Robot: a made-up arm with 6 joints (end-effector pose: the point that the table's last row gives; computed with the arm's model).
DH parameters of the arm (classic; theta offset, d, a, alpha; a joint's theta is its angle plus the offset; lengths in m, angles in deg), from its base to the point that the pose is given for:
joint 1: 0 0.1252 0 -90
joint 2: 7.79 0 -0.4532 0
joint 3: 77.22 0 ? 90
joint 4: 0 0.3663 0 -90
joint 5: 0 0 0.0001 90
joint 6: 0 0.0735 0 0
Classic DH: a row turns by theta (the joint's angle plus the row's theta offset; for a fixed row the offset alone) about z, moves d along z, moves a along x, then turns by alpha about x.
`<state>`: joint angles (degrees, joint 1 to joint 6).
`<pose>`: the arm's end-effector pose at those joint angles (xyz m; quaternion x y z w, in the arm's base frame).
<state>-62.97 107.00 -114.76 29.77 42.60 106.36</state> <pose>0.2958 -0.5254 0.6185 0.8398 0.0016 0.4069 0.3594</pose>
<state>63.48 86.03 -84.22 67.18 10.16 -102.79</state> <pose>0.1976 0.4229 0.6287 -0.5783 0.4152 0.2230 0.6659</pose>
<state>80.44 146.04 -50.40 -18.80 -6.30 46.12</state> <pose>0.0708 0.4357 -0.1147 -0.4465 0.8934 0.0479 0.0130</pose>
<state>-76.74 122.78 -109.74 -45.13 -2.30 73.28</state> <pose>0.1705 -0.7149 0.4416 0.5854 0.4618 -0.2643 0.6117</pose>
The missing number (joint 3, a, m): -0.0321
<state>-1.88 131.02 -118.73 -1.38 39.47 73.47</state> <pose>0.7583 -0.0260 0.3553 0.5636 0.7393 0.2069 0.3049</pose>
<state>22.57 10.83 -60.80 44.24 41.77 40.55</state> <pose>-0.1842 -0.0395 0.6129 0.0681 0.5719 0.7003 0.4218</pose>
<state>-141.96 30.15 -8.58 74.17 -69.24 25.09</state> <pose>-0.0669 0.0316 0.3406 0.3217 -0.5700 -0.6324 0.4144</pose>
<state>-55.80 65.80 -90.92 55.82 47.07 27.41</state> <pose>0.1668 -0.1661 0.7704 0.5106 0.4963 0.3220 0.6239</pose>
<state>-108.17 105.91 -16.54 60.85 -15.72 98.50</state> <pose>-0.0996 -0.2478 0.1093 0.7082 -0.6863 -0.0579 0.1553</pose>
